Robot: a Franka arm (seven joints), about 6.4 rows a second.
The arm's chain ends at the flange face. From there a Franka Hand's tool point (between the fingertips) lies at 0.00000 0.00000 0.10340 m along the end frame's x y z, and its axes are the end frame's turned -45 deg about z.
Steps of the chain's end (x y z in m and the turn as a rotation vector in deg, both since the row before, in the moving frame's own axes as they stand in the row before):
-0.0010 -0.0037 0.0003 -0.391 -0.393 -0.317
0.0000 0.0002 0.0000 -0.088 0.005 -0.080
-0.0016 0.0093 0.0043 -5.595 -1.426 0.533
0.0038 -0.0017 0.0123 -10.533 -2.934 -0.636
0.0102 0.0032 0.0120 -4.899 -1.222 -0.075
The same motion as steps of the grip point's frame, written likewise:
0.0009 -0.0033 0.0003 0.001 -0.554 -0.317
-0.0002 0.0003 0.0000 -0.066 -0.059 -0.080
-0.0167 0.0107 0.0038 -2.948 -4.965 0.533
-0.0131 0.0112 0.0104 -5.373 -9.523 -0.636
-0.0028 0.0142 0.0116 -2.600 -4.328 -0.075

